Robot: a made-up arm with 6 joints. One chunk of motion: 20 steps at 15 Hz.
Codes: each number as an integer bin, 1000 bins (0 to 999) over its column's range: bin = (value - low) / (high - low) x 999, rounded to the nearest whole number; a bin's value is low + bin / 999 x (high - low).
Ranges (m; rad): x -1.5..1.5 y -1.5..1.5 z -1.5..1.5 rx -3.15..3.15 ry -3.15..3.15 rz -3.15..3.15
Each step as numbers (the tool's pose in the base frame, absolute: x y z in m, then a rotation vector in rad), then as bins.
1 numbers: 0.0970 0.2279 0.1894 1.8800 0.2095 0.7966
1 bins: 532 575 563 798 533 626
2 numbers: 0.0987 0.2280 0.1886 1.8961 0.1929 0.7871
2 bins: 532 575 562 800 530 624
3 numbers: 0.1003 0.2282 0.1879 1.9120 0.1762 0.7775
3 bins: 533 575 562 803 527 623
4 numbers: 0.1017 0.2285 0.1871 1.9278 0.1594 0.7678
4 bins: 533 576 562 805 525 621
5 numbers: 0.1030 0.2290 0.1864 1.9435 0.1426 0.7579
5 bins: 534 576 562 808 522 620
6 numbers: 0.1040 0.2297 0.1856 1.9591 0.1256 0.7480
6 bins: 534 576 561 810 519 618
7 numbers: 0.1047 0.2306 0.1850 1.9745 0.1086 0.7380
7 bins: 534 576 561 813 517 617
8 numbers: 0.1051 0.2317 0.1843 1.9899 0.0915 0.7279
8 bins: 534 577 561 815 514 615
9 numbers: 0.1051 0.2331 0.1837 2.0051 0.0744 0.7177
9 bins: 534 577 561 817 511 613
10 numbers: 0.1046 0.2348 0.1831 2.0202 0.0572 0.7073
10 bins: 534 578 560 820 509 612
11 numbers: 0.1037 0.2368 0.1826 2.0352 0.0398 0.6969
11 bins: 534 578 560 822 506 610
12 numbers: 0.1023 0.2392 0.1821 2.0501 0.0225 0.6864
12 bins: 534 579 560 825 503 608
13 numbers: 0.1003 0.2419 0.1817 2.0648 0.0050 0.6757
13 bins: 533 580 560 827 500 607
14 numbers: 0.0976 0.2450 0.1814 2.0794 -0.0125 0.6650
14 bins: 532 581 560 829 498 605
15 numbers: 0.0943 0.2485 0.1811 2.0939 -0.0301 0.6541
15 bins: 531 582 560 832 495 603
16 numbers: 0.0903 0.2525 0.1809 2.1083 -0.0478 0.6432
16 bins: 530 584 560 834 492 601
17 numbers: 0.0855 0.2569 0.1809 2.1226 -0.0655 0.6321
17 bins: 528 585 560 836 489 600
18 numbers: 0.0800 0.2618 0.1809 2.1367 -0.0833 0.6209
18 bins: 526 587 560 838 486 598
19 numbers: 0.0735 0.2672 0.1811 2.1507 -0.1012 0.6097
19 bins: 524 588 560 841 483 596
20 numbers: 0.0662 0.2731 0.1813 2.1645 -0.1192 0.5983
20 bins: 522 590 560 843 481 594
